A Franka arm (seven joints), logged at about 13 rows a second.
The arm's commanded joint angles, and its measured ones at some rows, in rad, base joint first. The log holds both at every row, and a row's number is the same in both.
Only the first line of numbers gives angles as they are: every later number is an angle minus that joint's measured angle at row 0.
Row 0, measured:
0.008, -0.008, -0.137, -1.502, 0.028, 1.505, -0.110
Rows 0 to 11, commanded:
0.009, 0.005, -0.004, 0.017, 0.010, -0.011, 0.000
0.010, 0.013, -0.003, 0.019, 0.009, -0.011, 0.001
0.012, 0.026, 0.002, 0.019, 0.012, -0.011, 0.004
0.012, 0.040, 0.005, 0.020, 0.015, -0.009, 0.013
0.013, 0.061, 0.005, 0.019, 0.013, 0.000, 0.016
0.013, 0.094, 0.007, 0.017, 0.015, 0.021, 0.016
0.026, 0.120, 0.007, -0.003, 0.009, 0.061, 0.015
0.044, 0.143, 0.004, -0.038, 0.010, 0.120, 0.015
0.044, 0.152, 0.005, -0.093, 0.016, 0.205, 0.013
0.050, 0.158, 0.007, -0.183, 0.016, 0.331, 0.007
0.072, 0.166, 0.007, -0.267, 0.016, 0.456, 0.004
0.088, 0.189, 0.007, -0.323, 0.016, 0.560, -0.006
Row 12, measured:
0.059, 0.194, 0.010, -0.190, 0.001, 0.398, 0.003
